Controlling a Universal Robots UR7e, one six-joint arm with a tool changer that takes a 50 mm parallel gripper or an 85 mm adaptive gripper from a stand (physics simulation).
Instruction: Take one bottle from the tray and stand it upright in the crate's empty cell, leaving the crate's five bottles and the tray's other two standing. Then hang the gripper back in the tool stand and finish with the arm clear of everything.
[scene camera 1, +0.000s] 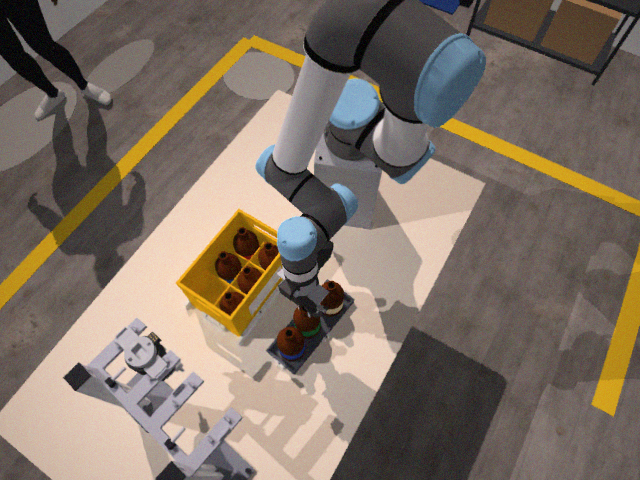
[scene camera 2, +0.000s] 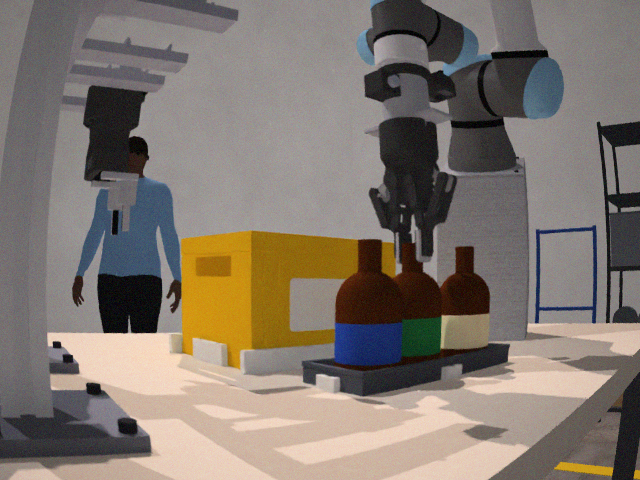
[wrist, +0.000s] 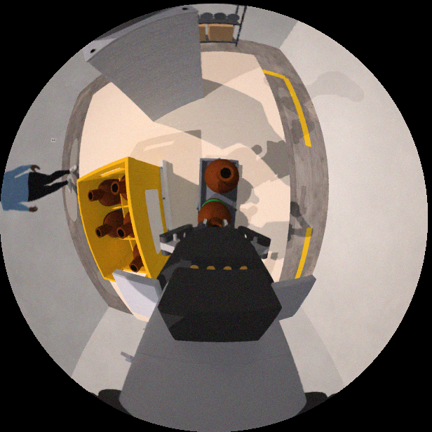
Note:
In view: a cream-label bottle (scene camera 2: 465, 295), a blue-banded bottle (scene camera 2: 369, 306), a green-label bottle (scene camera 2: 422, 300) and a parallel gripper (scene camera 2: 111, 113).
The parallel gripper also shows in scene camera 1 (scene camera 1: 143, 354).

